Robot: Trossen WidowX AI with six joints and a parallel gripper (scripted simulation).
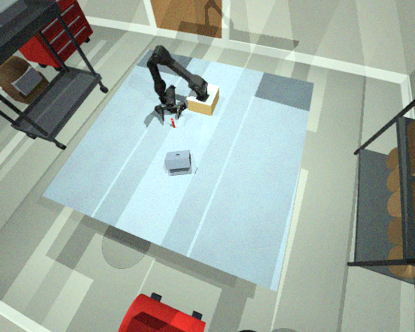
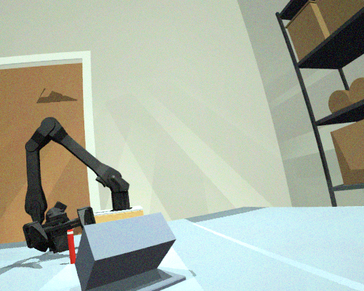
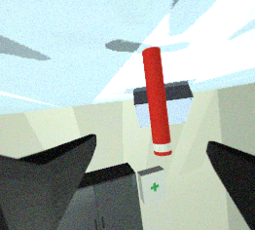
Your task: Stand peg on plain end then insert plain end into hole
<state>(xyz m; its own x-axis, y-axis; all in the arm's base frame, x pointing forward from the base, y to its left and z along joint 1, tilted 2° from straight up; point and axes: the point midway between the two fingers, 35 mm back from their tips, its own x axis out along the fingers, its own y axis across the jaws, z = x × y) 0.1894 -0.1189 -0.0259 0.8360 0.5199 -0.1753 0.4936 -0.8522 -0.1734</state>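
My gripper tip is 1 cm to the right of the red peg and 1 cm above it. Also, from my gripper tip: grey sloped panel: 19 cm ahead, 17 cm to the left, 2 cm below.
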